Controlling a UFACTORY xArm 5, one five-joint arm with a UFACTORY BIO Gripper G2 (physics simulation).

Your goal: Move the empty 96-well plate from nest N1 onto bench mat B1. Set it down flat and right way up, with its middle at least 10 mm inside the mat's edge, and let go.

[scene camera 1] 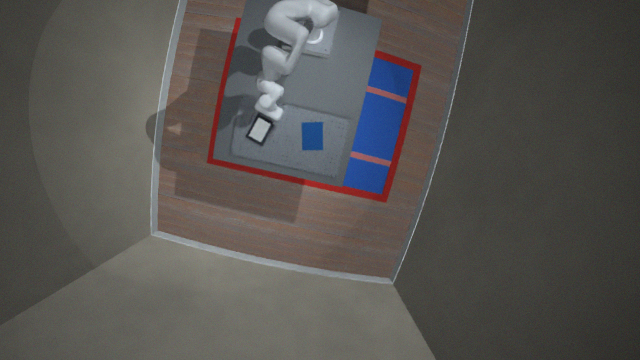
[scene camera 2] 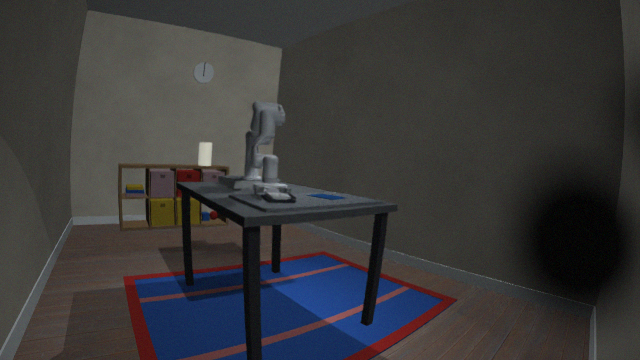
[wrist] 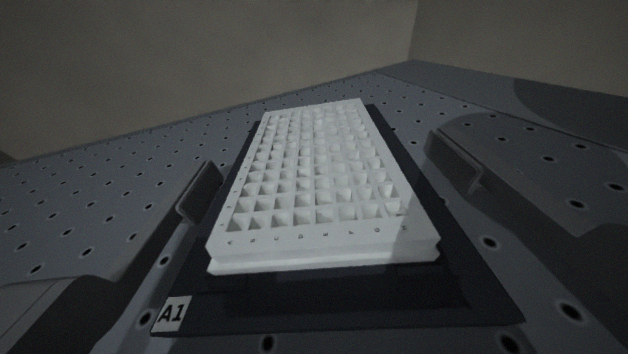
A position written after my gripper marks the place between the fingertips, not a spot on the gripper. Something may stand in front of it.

Observation:
In view: my gripper (wrist: 317, 154), a white 96-well plate (wrist: 318, 188) and a black nest N1 (wrist: 370, 297).

